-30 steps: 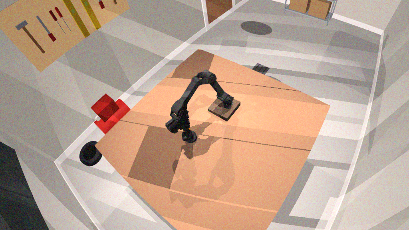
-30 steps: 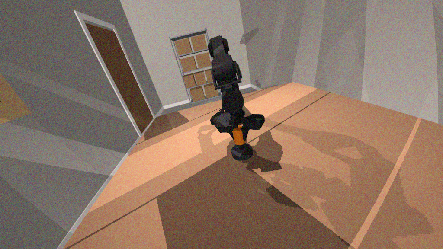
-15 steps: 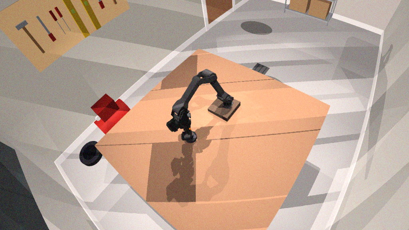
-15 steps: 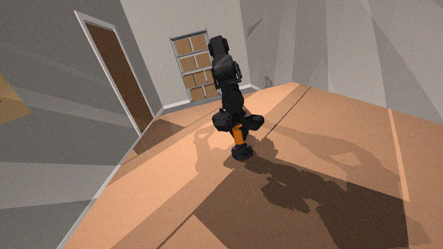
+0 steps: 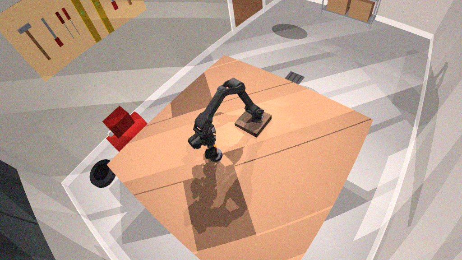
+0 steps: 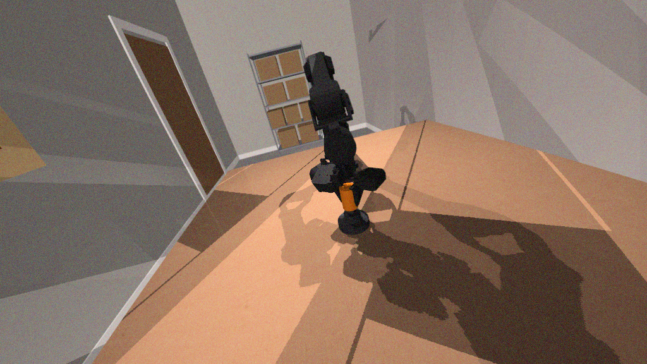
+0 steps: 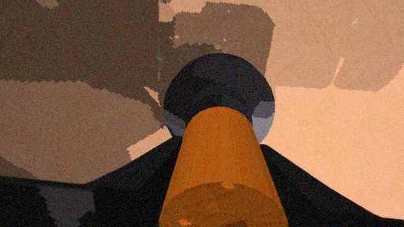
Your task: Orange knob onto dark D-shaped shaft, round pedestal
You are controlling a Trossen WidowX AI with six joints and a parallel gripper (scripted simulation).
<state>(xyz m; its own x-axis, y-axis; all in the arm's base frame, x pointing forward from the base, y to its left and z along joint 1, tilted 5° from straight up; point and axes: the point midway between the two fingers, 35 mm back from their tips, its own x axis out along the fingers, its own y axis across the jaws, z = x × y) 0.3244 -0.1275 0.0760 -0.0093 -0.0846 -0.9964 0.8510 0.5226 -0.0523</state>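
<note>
Now: gripper tip 2 cm below the orange knob. Round my gripper tip: dark round pedestal 4 cm below.
</note>
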